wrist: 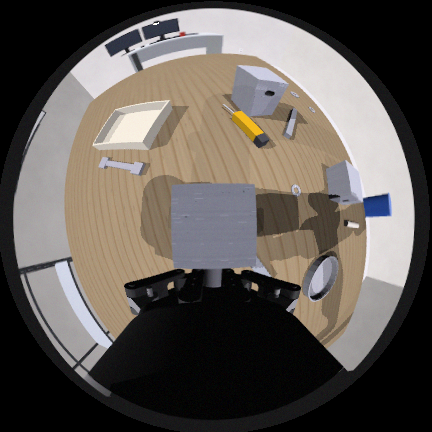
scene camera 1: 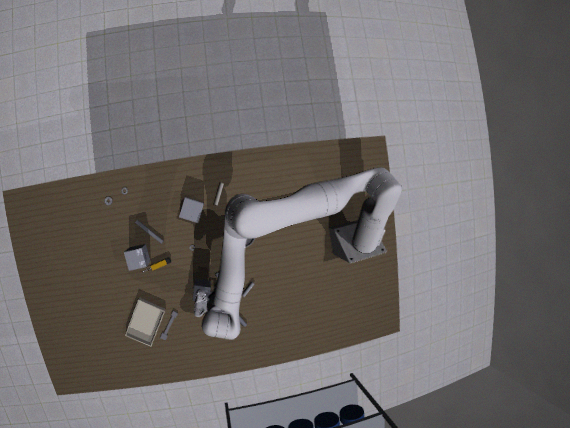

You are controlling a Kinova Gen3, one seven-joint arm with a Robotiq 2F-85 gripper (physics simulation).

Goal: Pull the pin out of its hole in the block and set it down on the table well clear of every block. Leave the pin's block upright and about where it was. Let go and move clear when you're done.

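Places are measured from the arm's base along level axes (x left, y ahead, z down), in centimetres.
Pixels of known places: arm's base, origin of the base link: (scene camera 1: pixel 364 242).
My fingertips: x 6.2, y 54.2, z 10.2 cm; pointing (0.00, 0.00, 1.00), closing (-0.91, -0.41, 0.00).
Observation:
Ahead of a thing's pixels: the offset from my fingertips to its top centre.
The pin's grey block @(dy +5.1, dx -2.2, dz -7.9 cm) (wrist: pixel 214 225) (scene camera 1: pixel 202 289) stands upright on the table, in the middle of the wrist view. The grey round pin @(dy +1.7, dx -0.7, dz -6.0 cm) (wrist: pixel 214 278) sticks out of its face toward my gripper; how deep it sits in the hole is hidden. My gripper (wrist: pixel 211 265) is shut on the pin, with a finger on each side of it, close in front of the block. In the scene view the fingers and the pin are too small and covered to make out.
Two other grey blocks @(dy +24.3, dx -18.9, dz -7.9 cm) (scene camera 1: pixel 136 258) @(dy +1.6, dx -30.2, dz -4.9 cm) (wrist: pixel 344 182) stand apart. Near one lies a yellow screwdriver @(dy +19.4, dx -13.7, dz -0.7 cm) (scene camera 1: pixel 159 264) (wrist: pixel 248 127). A cream tray @(dy +29.7, dx +6.2, dz -1.6 cm) (scene camera 1: pixel 145 320) (wrist: pixel 135 126) and a grey bar @(dy +21.4, dx +9.7, dz +0.3 cm) (scene camera 1: pixel 169 325) (wrist: pixel 122 165) lie leftward. A round dish @(dy -13.5, dx -17.8, dz -0.9 cm) (wrist: pixel 321 278) is rightward in the wrist view.

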